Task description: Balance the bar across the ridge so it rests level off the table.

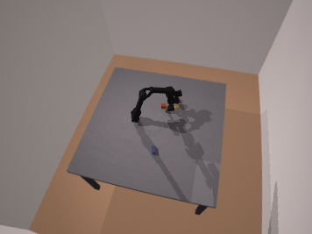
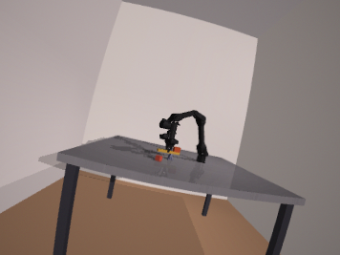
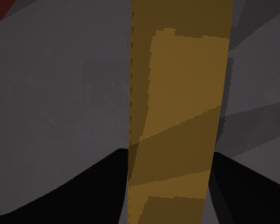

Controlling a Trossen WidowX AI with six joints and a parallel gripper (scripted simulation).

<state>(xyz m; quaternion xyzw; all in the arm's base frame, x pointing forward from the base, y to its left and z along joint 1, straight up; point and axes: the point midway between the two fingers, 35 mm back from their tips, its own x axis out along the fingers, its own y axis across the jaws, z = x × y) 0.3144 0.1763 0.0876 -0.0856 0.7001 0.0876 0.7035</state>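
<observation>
My gripper tip is now 6 cm short of the red cube, 13 cm to the right of it and 4 cm above it. From my gripper tip the other things lie so: blue ridge block: 6 cm behind, 46 cm to the right, 4 cm below.
</observation>
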